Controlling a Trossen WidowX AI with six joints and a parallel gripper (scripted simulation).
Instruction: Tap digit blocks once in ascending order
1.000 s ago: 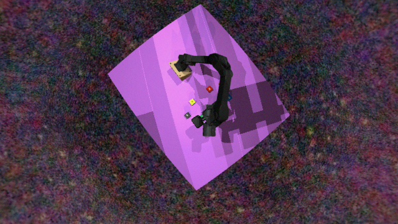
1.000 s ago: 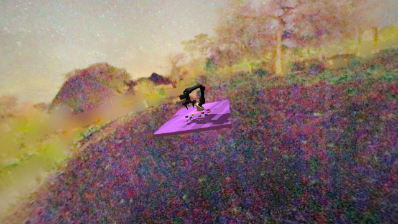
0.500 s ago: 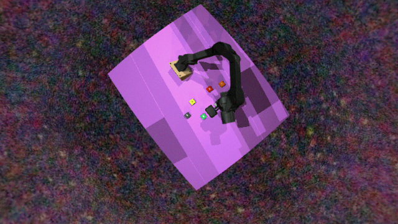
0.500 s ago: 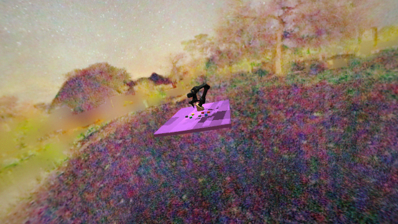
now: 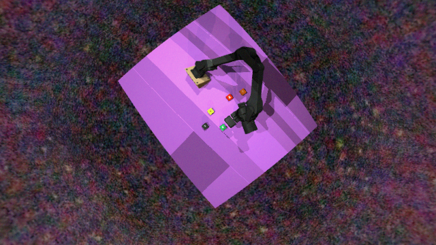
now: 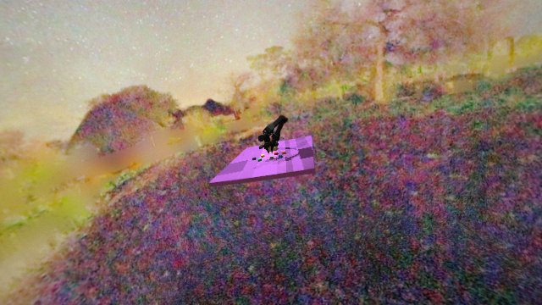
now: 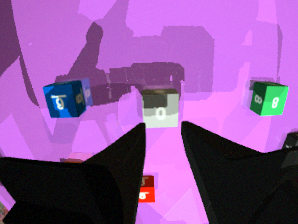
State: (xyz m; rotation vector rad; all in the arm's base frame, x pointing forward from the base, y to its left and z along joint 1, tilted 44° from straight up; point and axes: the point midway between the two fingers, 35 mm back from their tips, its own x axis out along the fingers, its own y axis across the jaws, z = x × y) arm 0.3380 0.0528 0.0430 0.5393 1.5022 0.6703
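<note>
Right now the grey block is 4 cm below my gripper tip. Also, from my gripper tip: blue block (9 cm to the left, 4 cm below, 1 cm ahead); red block (12 cm behind, 4 cm below, 2 cm to the left); green block (12 cm to the right, 4 cm below, 1 cm ahead).
</note>
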